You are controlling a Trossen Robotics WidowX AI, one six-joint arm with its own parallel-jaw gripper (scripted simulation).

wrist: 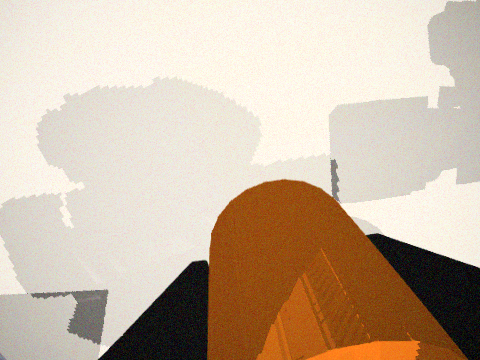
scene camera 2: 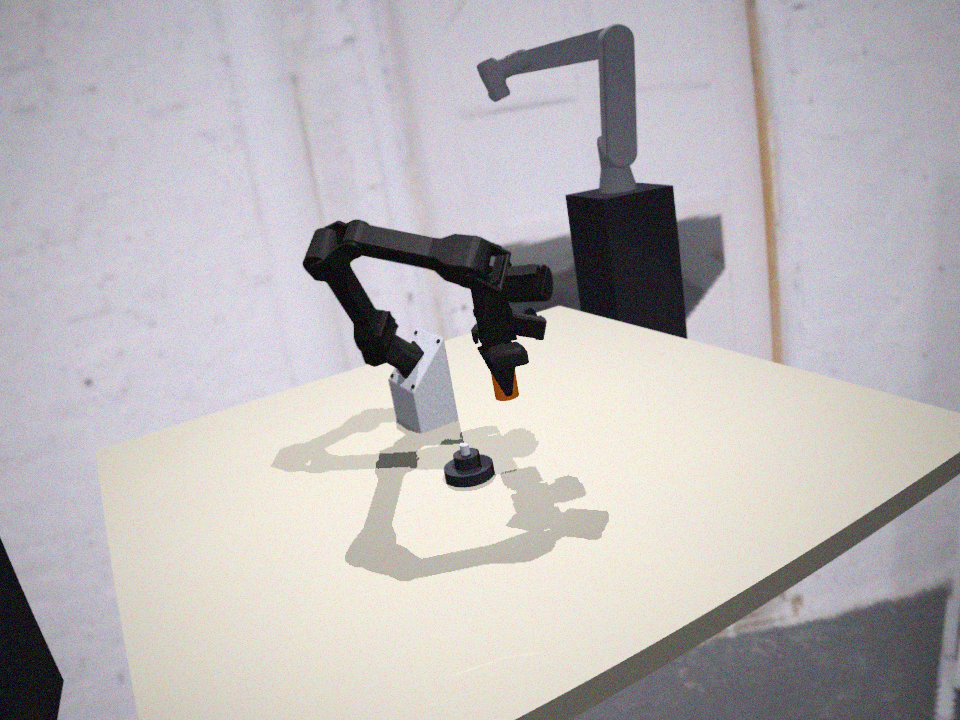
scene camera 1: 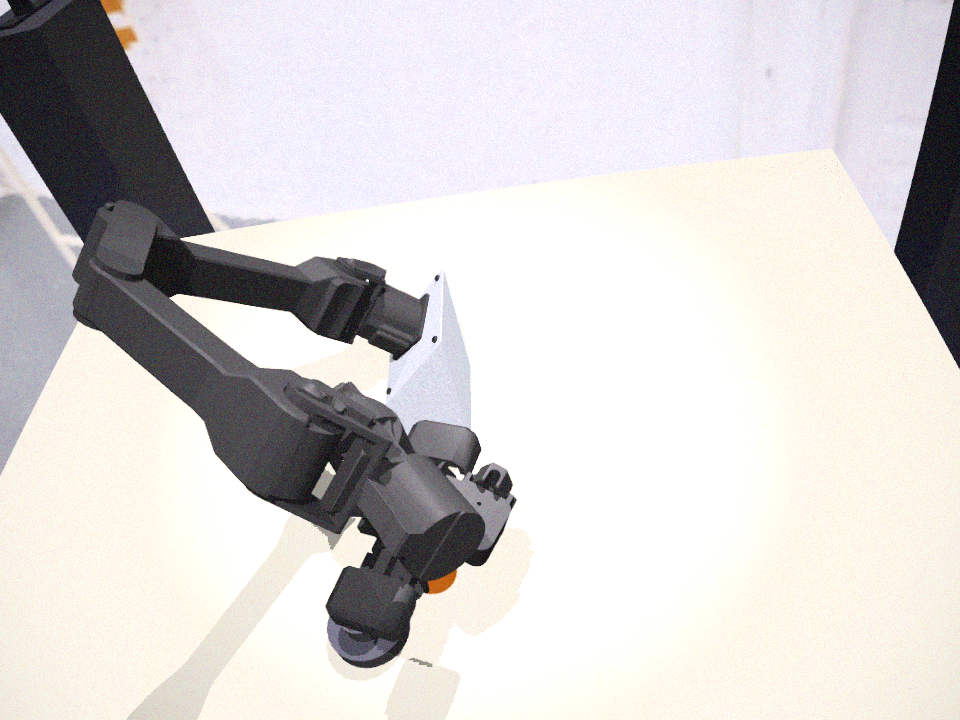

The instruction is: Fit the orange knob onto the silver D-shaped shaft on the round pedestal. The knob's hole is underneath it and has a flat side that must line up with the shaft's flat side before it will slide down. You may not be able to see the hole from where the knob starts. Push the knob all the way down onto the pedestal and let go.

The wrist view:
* gripper: 286, 263
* orange knob: 287, 265, held by the gripper
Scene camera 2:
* gripper: 506, 391
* dark round pedestal: 468, 468
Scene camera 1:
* gripper: 432, 569
